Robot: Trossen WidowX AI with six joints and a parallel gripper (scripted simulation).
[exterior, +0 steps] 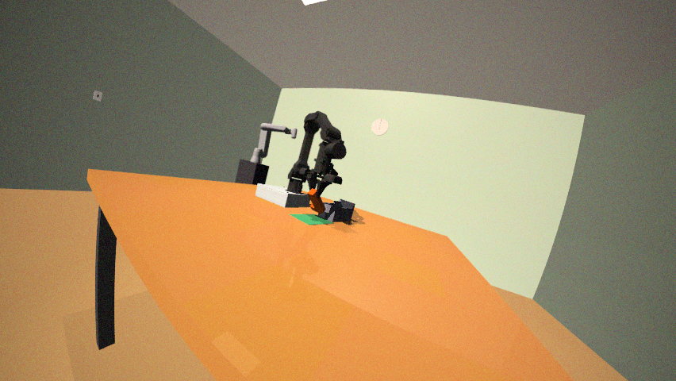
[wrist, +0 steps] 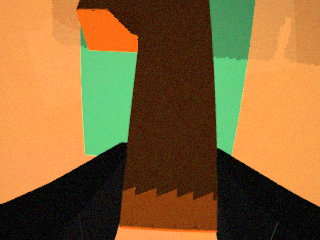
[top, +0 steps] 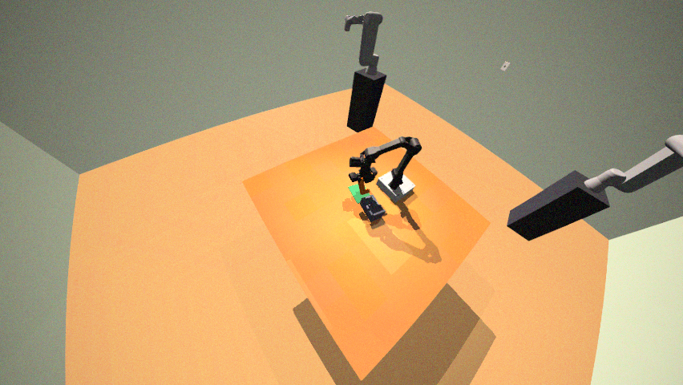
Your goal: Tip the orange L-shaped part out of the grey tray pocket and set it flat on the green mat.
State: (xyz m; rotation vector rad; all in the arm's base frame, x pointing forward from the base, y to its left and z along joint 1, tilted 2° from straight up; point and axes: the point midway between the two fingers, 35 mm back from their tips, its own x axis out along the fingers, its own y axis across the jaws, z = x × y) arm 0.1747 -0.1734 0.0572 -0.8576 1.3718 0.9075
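Now: the green mat 11 cm below my gripper tip, 2 cm to the left of it and 1 cm ahead of it. From my gripper tip the other things lie so: orange L-shaped part (4 cm to the left, 3 cm below).
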